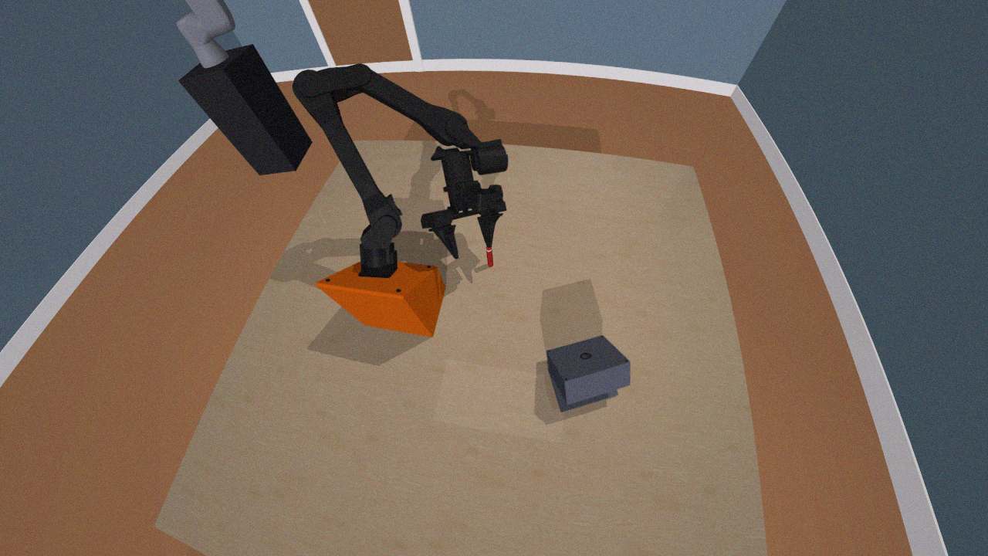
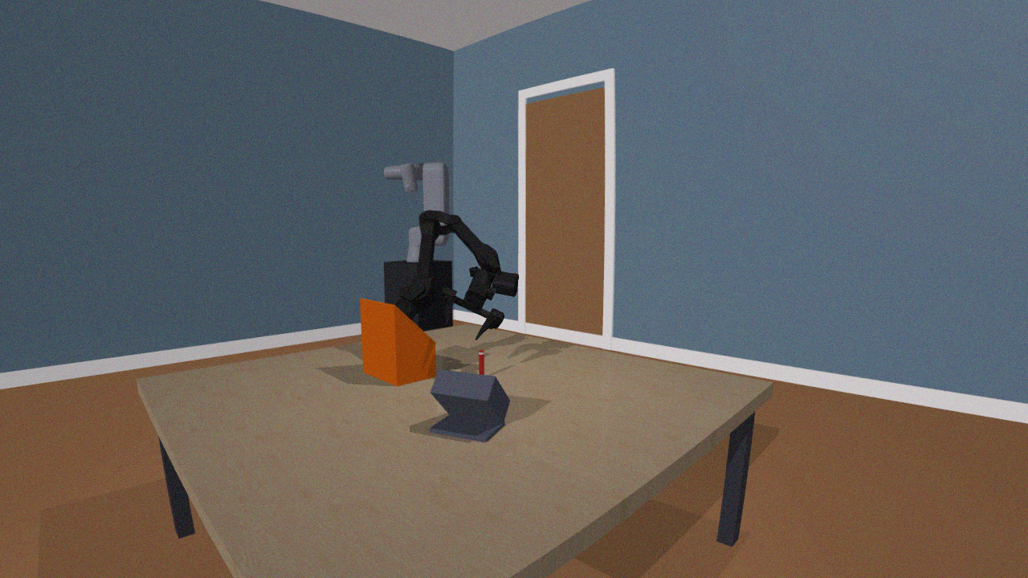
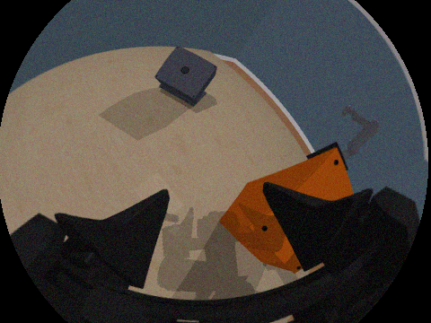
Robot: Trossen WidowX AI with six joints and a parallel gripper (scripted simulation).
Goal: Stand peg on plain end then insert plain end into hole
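My gripper tip is 80 mm above the red peg, 50 mm to the right of it and 30 mm short of it. Round my gripper tip: grey sloped panel 230 mm to the right, 230 mm ahead, 70 mm below.
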